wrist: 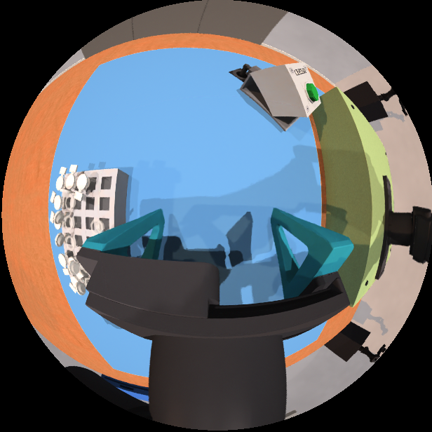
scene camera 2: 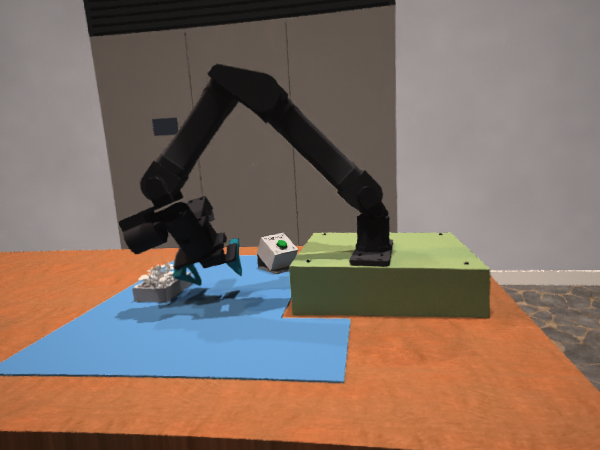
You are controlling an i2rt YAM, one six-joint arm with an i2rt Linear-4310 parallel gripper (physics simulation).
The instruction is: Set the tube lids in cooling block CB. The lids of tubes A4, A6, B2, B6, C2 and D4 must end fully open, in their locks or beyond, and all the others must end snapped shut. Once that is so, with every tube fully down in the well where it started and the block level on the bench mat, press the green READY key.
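Pixels of known places: gripper, between the fingertips: (scene camera 2: 220,278); arm's base, origin of its link: (scene camera 2: 373,253).
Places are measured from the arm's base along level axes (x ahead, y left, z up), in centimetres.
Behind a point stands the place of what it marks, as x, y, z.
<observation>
The grey cooling block (scene camera 2: 155,294) {44.3, 8.4, -6.8} (wrist: 120,200) sits on the blue bench mat (scene camera 2: 200,350) {24.6, 27.3, -8.4} (wrist: 185,110), at the left in both views. White tubes with lids stand in it, crowded toward its far left side in the wrist view; several lids stand up or out from the block. Single lid states and well labels are too small to tell. The gripper's left finger hides part of the block. My gripper (scene camera 2: 215,276) {33.3, 0.2, -5.8} (wrist: 217,214) is open and empty, above the mat to the right of the block. The green READY key (scene camera 2: 282,244) {23.3, -15.1, -1.8} (wrist: 312,92) is on a tilted grey-white box.
The key's box (scene camera 2: 276,257) {24.3, -12.6, -4.4} (wrist: 280,90) stands toward the back, beside the green base platform (scene camera 2: 390,290) {-3.6, 10.2, -4.0} (wrist: 345,150) that carries the arm. The orange table (scene camera 2: 450,390) {-11.3, 32.1, -8.7} (wrist: 25,190) surrounds the mat. The arm's shadow falls across the mat near the block.
</observation>
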